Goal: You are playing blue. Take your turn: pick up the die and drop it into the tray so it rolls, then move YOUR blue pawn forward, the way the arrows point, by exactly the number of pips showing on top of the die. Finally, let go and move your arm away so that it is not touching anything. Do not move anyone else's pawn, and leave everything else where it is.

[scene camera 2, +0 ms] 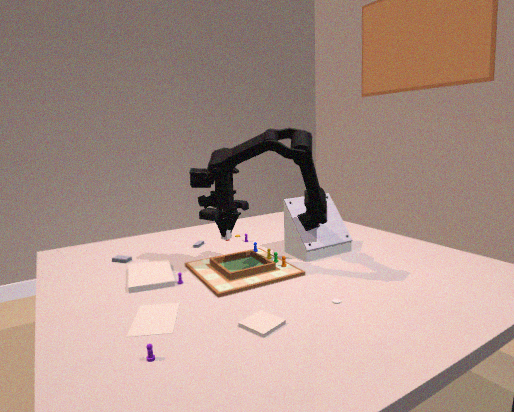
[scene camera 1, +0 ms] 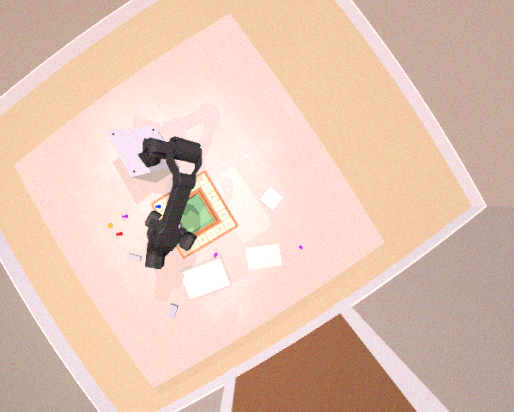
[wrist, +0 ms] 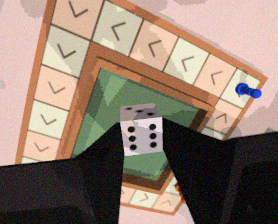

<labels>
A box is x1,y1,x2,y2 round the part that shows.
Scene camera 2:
my gripper: [198,188,248,236]
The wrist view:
my gripper: [0,117,277,223]
white die: [120,103,162,155], held by my gripper
</labels>
